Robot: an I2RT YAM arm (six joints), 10 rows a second.
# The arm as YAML. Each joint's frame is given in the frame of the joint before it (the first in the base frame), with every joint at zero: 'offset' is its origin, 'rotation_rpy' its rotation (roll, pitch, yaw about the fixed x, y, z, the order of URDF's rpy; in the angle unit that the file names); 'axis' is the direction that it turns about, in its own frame. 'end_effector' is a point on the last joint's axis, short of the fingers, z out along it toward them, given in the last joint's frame.
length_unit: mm
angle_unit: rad
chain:
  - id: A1
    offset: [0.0, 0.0, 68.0]
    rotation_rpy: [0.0, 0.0, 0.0]
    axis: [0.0, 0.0, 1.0]
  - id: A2
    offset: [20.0, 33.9, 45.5]
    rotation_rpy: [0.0, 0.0, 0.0]
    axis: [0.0, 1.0, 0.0]
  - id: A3
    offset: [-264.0, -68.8, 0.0]
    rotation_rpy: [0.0, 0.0, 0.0]
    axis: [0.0, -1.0, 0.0]
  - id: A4
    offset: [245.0, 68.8, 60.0]
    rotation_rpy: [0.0, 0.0, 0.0]
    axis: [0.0, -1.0, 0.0]
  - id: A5
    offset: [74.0, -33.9, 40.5]
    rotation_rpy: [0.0, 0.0, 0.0]
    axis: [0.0, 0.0, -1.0]
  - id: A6
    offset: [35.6, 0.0, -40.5]
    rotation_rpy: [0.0, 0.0, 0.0]
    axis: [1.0, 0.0, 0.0]
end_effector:
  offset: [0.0, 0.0, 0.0]
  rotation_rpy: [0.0, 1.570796, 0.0]
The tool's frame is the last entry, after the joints.
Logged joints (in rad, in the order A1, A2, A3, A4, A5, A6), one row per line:
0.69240, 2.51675, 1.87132, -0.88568, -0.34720, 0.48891
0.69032, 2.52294, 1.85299, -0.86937, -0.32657, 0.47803
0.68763, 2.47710, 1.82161, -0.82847, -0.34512, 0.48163
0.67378, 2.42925, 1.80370, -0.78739, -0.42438, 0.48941
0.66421, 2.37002, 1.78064, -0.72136, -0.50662, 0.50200
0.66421, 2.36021, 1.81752, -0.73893, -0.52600, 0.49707
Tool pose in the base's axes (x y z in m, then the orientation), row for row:
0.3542, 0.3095, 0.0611, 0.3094, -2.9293, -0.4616
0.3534, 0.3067, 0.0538, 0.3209, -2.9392, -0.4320
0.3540, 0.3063, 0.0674, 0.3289, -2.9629, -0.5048
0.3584, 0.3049, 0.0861, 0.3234, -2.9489, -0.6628
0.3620, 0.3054, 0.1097, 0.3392, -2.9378, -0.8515
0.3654, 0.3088, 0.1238, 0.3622, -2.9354, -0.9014
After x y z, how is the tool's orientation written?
As a rotation vector, in radians.
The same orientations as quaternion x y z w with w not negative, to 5 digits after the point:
0.10344, -0.97933, -0.15432, 0.07994
0.10708, -0.98075, -0.14415, 0.07669
0.10859, -0.97824, -0.16667, 0.05899
0.10625, -0.96886, -0.21776, 0.05091
0.11016, -0.95413, -0.27655, 0.03206
0.11711, -0.94907, -0.29144, 0.02481

